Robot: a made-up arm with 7 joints. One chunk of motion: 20 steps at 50 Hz.
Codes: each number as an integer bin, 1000 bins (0 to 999) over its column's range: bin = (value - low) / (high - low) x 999, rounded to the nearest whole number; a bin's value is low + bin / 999 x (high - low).
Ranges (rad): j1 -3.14..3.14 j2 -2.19..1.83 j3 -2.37..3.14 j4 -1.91..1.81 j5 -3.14..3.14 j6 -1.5..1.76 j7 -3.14..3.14
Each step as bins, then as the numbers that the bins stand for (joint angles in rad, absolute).
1 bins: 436 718 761 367 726 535 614
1 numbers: -0.3992 0.6992 1.8273 -0.5434 1.4238 0.2458 0.7198
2 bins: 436 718 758 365 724 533 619
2 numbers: -0.3992 0.6992 1.8108 -0.5508 1.4113 0.2393 0.7512
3 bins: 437 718 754 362 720 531 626
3 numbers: -0.3929 0.6992 1.7887 -0.5620 1.3861 0.2328 0.7952
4 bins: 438 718 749 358 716 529 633
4 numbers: -0.3866 0.6992 1.7611 -0.5769 1.3610 0.2263 0.8392
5 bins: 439 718 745 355 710 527 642
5 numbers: -0.3803 0.6992 1.7391 -0.5881 1.3233 0.2197 0.8958
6 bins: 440 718 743 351 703 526 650
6 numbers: -0.3740 0.6992 1.7280 -0.6030 1.2793 0.2165 0.9461
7 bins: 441 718 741 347 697 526 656
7 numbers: -0.3677 0.6992 1.7170 -0.6179 1.2415 0.2165 0.9838
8 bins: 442 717 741 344 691 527 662
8 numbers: -0.3615 0.6952 1.7170 -0.6290 1.2038 0.2197 1.0215
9 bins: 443 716 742 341 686 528 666
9 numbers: -0.3552 0.6912 1.7225 -0.6402 1.1724 0.2230 1.0467
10 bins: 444 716 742 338 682 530 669
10 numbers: -0.3489 0.6912 1.7225 -0.6514 1.1472 0.2295 1.0655
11 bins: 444 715 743 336 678 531 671
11 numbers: -0.3489 0.6872 1.7280 -0.6588 1.1221 0.2328 1.0781
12 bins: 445 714 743 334 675 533 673
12 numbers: -0.3426 0.6832 1.7280 -0.6663 1.1032 0.2393 1.0907
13 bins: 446 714 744 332 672 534 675
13 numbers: -0.3363 0.6832 1.7335 -0.6737 1.0844 0.2426 1.1032
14 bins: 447 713 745 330 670 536 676
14 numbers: -0.3300 0.6791 1.7391 -0.6812 1.0718 0.2491 1.1095
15 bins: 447 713 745 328 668 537 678
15 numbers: -0.3300 0.6791 1.7391 -0.6886 1.0592 0.2524 1.1221
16 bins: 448 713 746 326 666 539 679
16 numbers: -0.3237 0.6791 1.7446 -0.6961 1.0467 0.2589 1.1284
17 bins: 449 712 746 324 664 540 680
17 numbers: -0.3175 0.6751 1.7446 -0.7035 1.0341 0.2622 1.1347
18 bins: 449 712 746 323 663 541 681
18 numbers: -0.3175 0.6751 1.7446 -0.7072 1.0278 0.2654 1.1410
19 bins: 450 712 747 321 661 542 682
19 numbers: -0.3112 0.6751 1.7501 -0.7147 1.0152 0.2687 1.1472
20 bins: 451 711 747 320 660 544 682
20 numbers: -0.3049 0.6711 1.7501 -0.7184 1.0089 0.2752 1.1472
